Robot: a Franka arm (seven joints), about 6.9 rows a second.
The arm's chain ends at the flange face. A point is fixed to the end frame.
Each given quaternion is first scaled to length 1.
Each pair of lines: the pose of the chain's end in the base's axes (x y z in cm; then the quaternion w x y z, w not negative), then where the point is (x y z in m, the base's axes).
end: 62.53, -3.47, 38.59, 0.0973, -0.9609, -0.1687, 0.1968
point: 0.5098 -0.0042 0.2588
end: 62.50, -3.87, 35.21, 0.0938, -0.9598, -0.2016, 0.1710
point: 0.5152 -0.0130 0.2190
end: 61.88, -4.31, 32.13, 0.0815, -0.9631, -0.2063, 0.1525
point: 0.5146 -0.0203 0.1833
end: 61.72, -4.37, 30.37, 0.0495, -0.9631, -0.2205, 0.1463
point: 0.5162 -0.0323 0.1620
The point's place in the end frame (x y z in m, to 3 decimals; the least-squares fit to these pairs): -0.045 -0.029 0.166
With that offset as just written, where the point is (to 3 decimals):
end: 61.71, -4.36, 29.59, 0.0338, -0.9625, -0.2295, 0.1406
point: 0.519 -0.038 0.152
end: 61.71, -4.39, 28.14, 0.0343, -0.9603, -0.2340, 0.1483
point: 0.516 -0.039 0.139
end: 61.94, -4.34, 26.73, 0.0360, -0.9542, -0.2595, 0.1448
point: 0.519 -0.042 0.124
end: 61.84, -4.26, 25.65, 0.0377, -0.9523, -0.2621, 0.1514
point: 0.516 -0.042 0.115
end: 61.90, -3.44, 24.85, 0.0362, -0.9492, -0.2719, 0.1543
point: 0.516 -0.036 0.108
